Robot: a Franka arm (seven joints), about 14 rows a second.
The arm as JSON. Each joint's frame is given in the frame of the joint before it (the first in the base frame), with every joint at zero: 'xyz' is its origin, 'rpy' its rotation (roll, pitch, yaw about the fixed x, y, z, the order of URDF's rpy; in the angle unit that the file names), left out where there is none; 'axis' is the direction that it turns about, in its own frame. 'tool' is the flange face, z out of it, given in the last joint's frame.
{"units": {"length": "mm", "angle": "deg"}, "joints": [
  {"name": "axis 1", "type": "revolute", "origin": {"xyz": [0.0, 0.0, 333.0]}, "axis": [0.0, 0.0, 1.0]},
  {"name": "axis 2", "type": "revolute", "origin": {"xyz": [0.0, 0.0, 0.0], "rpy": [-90.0, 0.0, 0.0]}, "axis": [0.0, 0.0, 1.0]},
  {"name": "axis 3", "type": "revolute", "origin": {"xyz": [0.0, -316.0, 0.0], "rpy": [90.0, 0.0, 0.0]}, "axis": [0.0, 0.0, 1.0]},
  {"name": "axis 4", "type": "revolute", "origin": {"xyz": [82.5, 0.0, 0.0], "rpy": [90.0, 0.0, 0.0]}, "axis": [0.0, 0.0, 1.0]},
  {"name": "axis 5", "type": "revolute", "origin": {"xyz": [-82.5, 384.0, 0.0], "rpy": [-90.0, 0.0, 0.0]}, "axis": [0.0, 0.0, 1.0]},
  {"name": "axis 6", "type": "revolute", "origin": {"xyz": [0.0, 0.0, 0.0], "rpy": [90.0, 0.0, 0.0]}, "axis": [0.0, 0.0, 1.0]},
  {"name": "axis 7", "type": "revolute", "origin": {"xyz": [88.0, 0.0, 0.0], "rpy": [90.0, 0.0, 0.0]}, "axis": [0.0, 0.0, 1.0]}
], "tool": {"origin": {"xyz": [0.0, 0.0, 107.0]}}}
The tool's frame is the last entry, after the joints.
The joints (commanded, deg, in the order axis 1, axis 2, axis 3, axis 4, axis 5, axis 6, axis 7), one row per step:
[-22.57, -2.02, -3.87, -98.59, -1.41, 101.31, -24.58]
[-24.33, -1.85, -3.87, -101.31, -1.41, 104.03, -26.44]
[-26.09, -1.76, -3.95, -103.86, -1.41, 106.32, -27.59]
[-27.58, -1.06, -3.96, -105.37, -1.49, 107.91, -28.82]
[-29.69, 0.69, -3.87, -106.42, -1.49, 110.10, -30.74]
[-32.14, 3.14, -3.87, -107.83, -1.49, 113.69, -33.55]
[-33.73, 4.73, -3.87, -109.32, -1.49, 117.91, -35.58]
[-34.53, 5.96, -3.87, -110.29, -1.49, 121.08, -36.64]
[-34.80, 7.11, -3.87, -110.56, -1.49, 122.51, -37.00]
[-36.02, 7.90, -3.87, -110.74, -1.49, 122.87, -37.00]
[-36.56, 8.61, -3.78, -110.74, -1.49, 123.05, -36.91]
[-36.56, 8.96, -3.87, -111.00, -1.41, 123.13, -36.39]
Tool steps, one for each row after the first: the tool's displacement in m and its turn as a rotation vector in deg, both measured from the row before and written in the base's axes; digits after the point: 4 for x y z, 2 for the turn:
[-0.0060, -0.0160, -0.0203, -0.04, 0.26, 0.16]
[-0.0085, -0.0157, -0.0188, 0.11, 0.37, -0.64]
[-0.0054, -0.0138, -0.0171, 0.16, 0.66, -0.22]
[-0.0043, -0.0203, -0.0226, 0.17, 0.67, -0.05]
[-0.0058, -0.0252, -0.0306, -0.03, 0.44, 0.45]
[-0.0040, -0.0167, -0.0217, -0.80, -0.76, 0.55]
[-0.0010, -0.0092, -0.0154, -0.68, -0.66, 0.34]
[0.0012, -0.0043, -0.0117, -0.07, 0.06, 0.13]
[-0.0070, -0.0106, -0.0091, 0.35, 0.50, -1.21]
[-0.0019, -0.0044, -0.0071, 0.32, 0.42, -0.53]
[-0.0008, -0.0004, -0.0056, 0.38, 0.35, -0.65]

